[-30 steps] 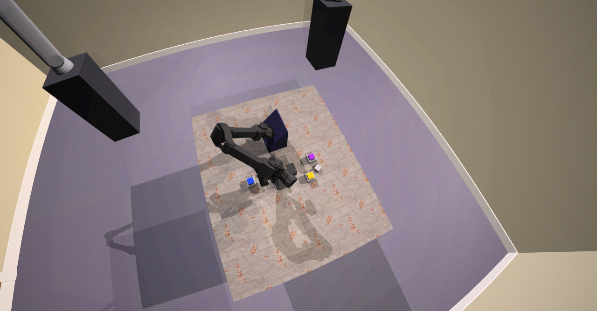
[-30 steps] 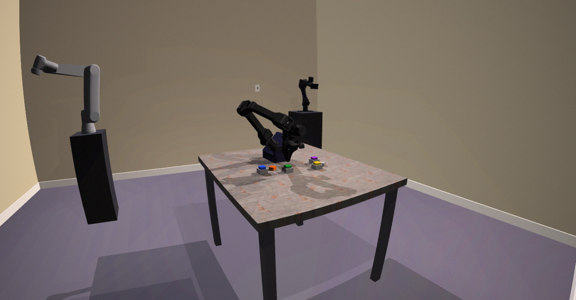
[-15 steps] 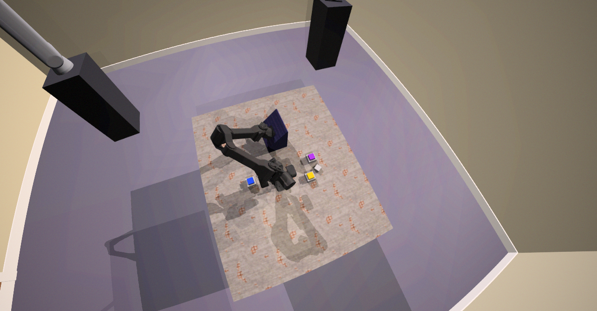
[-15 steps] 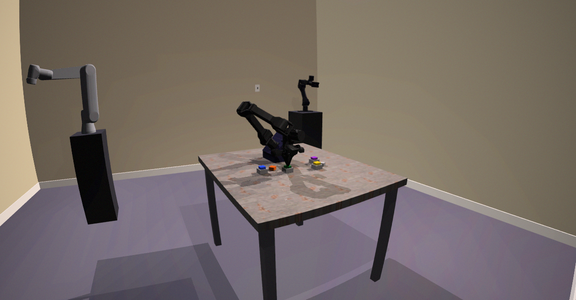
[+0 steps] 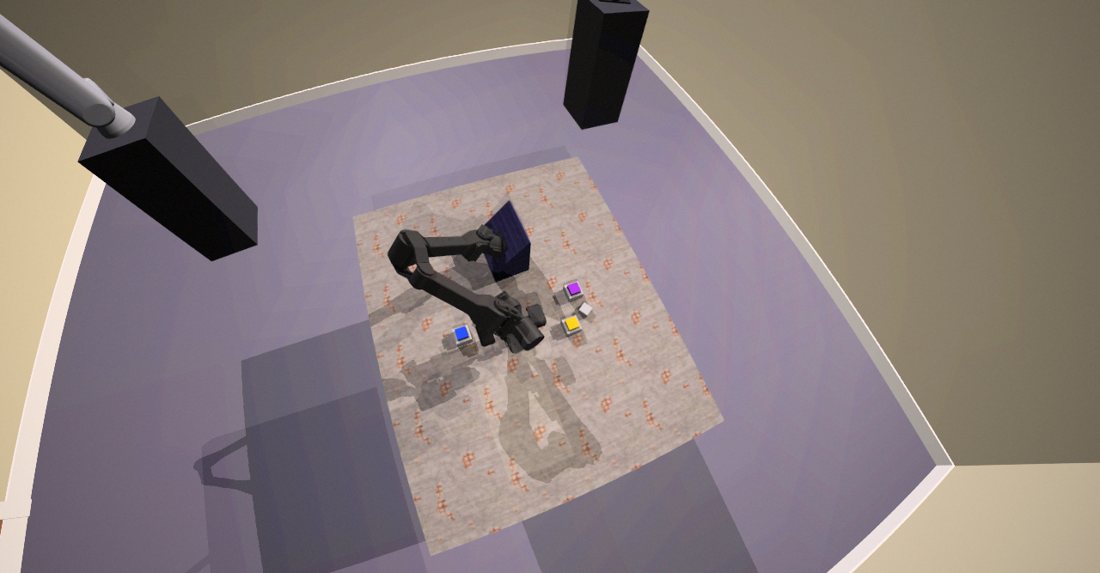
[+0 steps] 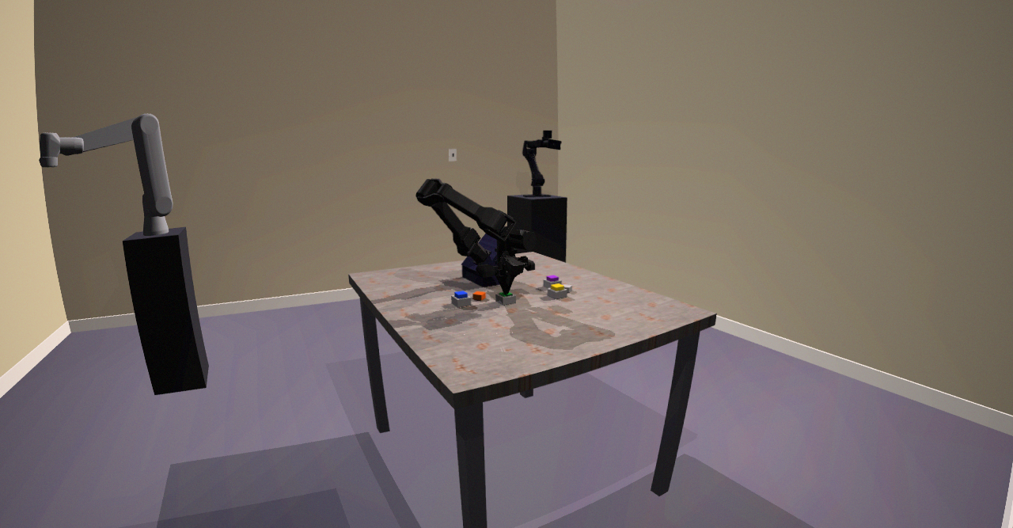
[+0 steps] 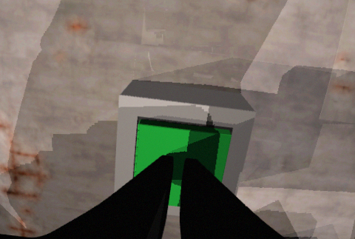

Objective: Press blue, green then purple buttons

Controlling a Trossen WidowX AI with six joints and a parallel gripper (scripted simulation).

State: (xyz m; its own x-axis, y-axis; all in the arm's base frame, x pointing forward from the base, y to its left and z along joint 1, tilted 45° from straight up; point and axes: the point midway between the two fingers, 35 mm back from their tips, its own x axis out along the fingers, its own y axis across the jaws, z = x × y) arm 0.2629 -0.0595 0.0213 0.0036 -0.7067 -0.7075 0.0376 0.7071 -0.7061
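The green button lies 1 cm below my gripper tip. From my gripper tip the other things lie so: orange block (8 cm behind, 6 cm to the right, 2 cm below); yellow button (4 cm ahead, 18 cm to the left); blue button (6 cm behind, 13 cm to the right).
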